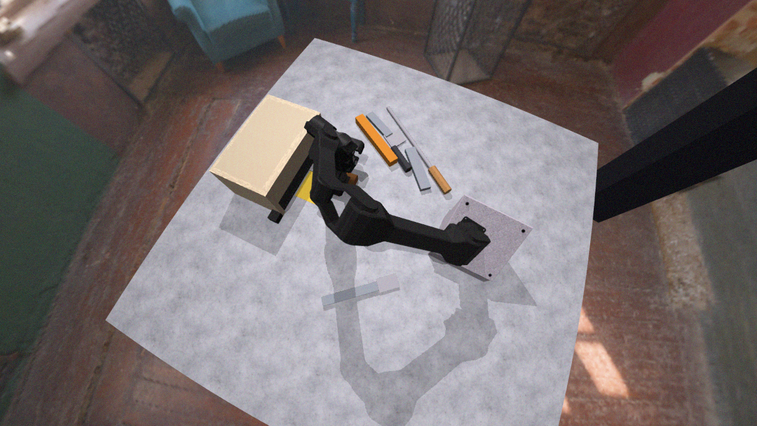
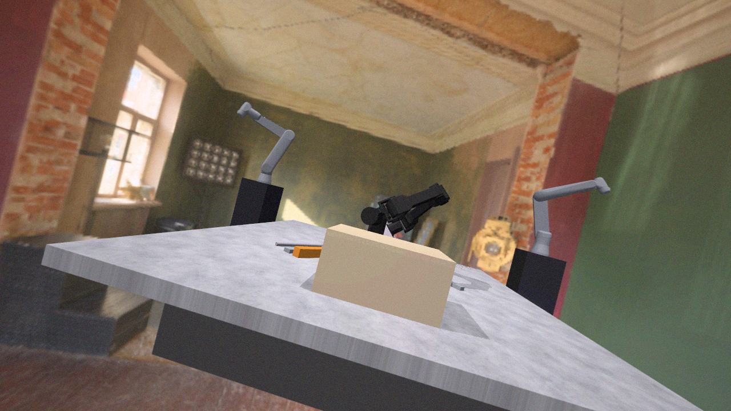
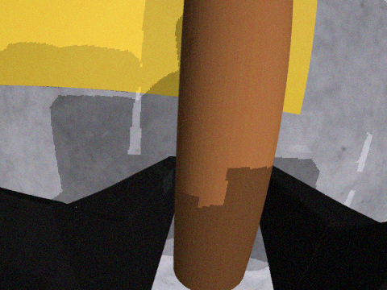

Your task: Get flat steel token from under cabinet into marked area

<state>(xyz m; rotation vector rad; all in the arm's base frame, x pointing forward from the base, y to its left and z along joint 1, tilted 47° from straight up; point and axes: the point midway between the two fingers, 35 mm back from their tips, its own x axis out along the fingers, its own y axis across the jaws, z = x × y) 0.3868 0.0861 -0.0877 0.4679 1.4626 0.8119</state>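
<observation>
Now: gripper tip 180 mm past the grey bar and 160 mm to the left of it. Round my gripper tip: flat grey token: 220 mm ahead, 70 mm to the left; then orange bar: 180 mm to the right, 10 mm above; then black-handled tool: 180 mm to the right, 80 mm behind.
</observation>
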